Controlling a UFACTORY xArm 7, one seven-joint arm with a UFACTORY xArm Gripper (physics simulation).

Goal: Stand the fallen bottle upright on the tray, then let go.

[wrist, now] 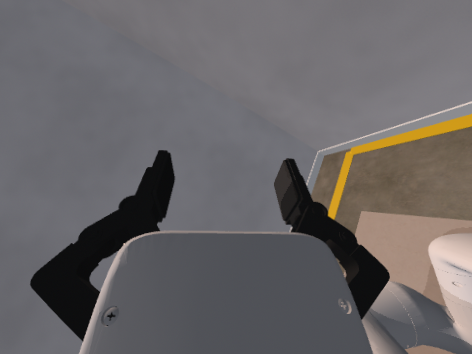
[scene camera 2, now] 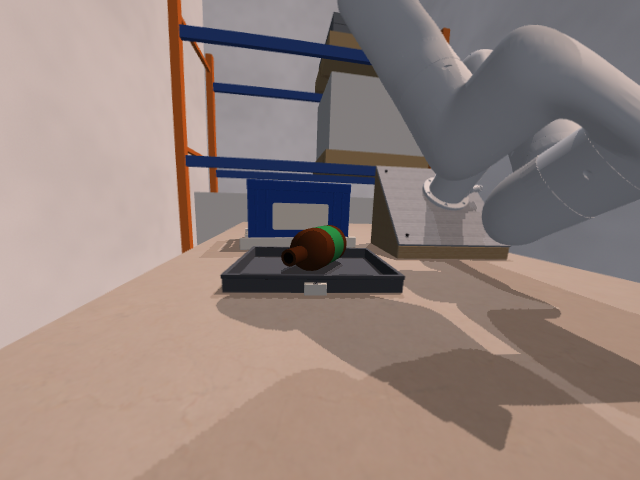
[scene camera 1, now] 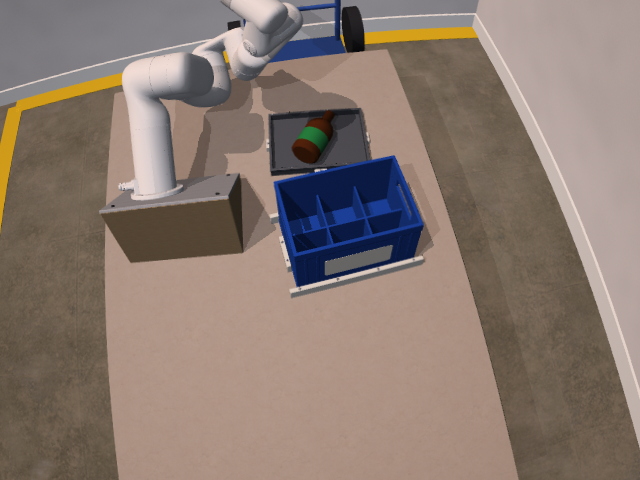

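Seen in the pictures: gripper, fingertip midpoint: [wrist: 227, 168]; arm's base at its link origin: [scene camera 2: 444, 194] [scene camera 1: 157, 193].
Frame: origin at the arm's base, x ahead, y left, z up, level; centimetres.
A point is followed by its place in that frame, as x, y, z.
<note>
A brown bottle [scene camera 1: 313, 137] @(38.4, 13.9, -8.1) [scene camera 2: 316, 246] @(40.3, 22.0, -10.4) with a green label lies on its side in the dark grey tray [scene camera 1: 270, 149] @(27.6, 16.5, -13.3) [scene camera 2: 258, 285] @(48.9, 26.5, -14.8). In scene camera 1 its neck points to the back right and its base to the front left. In scene camera 2 its open mouth faces the camera, to the left. My gripper [wrist: 227, 168] @(14.8, 36.8, 38.5) is open and empty in the wrist view, with wall behind the fingers. The gripper's fingers do not show in either scene view. The bottle and tray do not show in the wrist view.
A blue divided crate [scene camera 1: 356, 245] @(40.5, -21.8, 0.0) [scene camera 2: 258, 209] @(51.1, -2.5, -5.7) stands beside the tray, with white rails [scene camera 1: 356, 276] @(40.8, -22.7, -12.9) around its foot. The arm's wedge-shaped base block [scene camera 1: 175, 232] @(3.1, -8.9, -3.4) [scene camera 2: 385, 217] @(18.0, 0.8, -6.9) stands to its left in scene camera 1. A blue cart [scene camera 1: 310, 47] stands behind the tabletop.
</note>
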